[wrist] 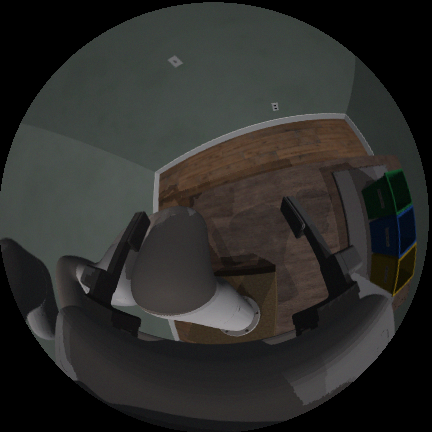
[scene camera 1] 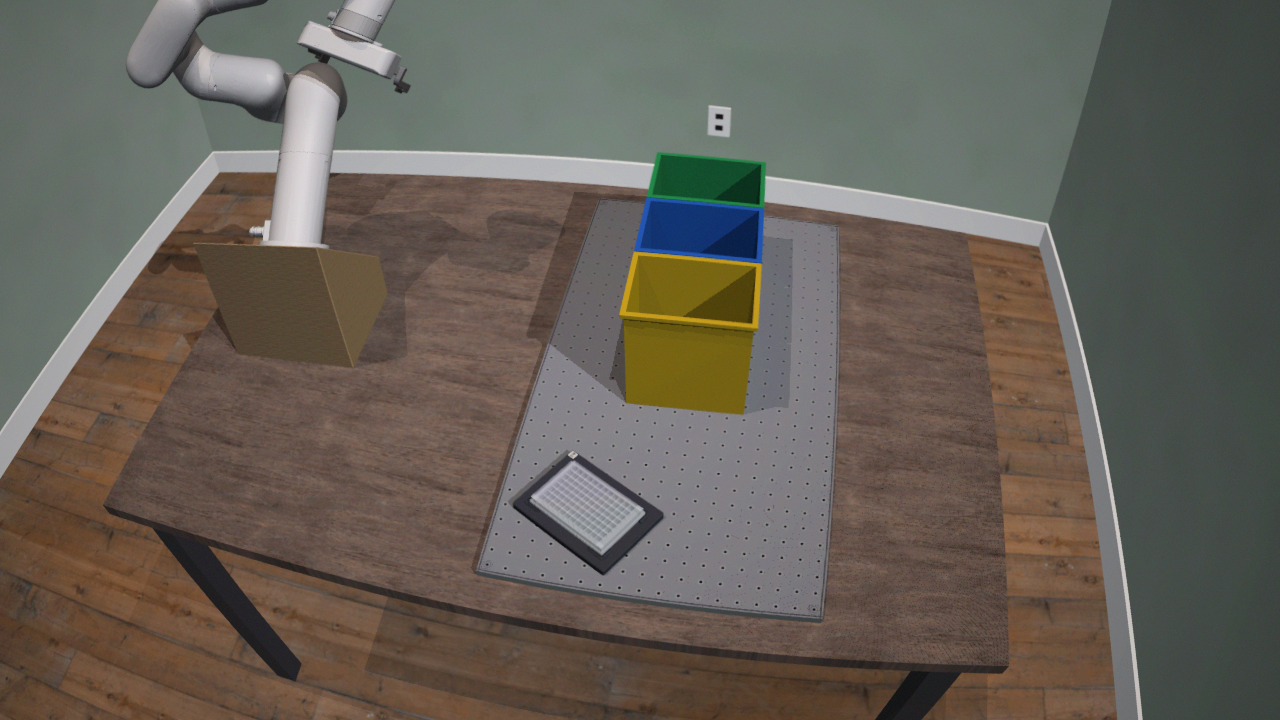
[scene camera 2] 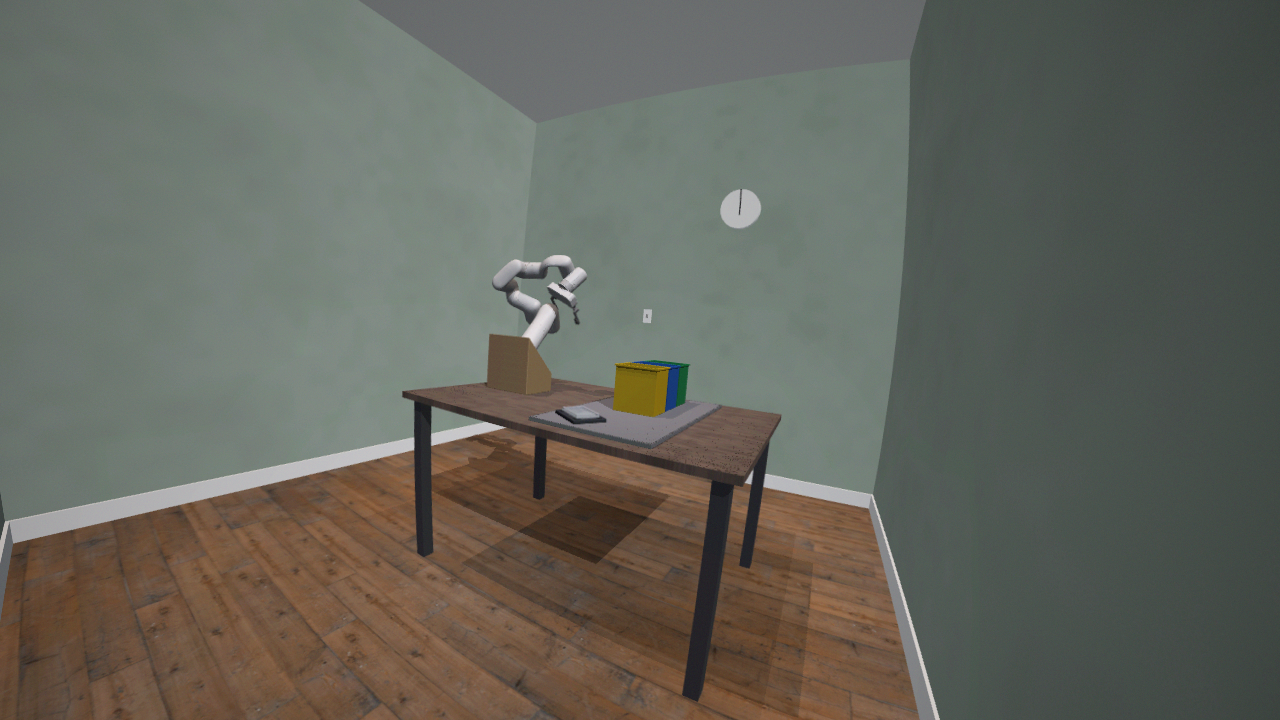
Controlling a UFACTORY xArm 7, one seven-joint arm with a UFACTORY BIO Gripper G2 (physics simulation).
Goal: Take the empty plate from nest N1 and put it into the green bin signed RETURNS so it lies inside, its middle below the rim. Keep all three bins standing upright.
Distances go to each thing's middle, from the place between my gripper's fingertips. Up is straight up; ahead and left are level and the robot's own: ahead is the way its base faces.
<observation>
The green bin (scene camera 1: 682,177) lies 570 mm ahead of my hand, 260 mm below it and 90 mm to the right of it. Round my hand: blue bin (scene camera 1: 674,227) (560 mm ahead, 260 mm below, 220 mm to the right); then yellow bin (scene camera 1: 688,321) (540 mm ahead, 350 mm to the right, 260 mm below); then clear well plate (scene camera 1: 597,514) (600 mm to the right, 410 mm ahead, 340 mm below).
</observation>
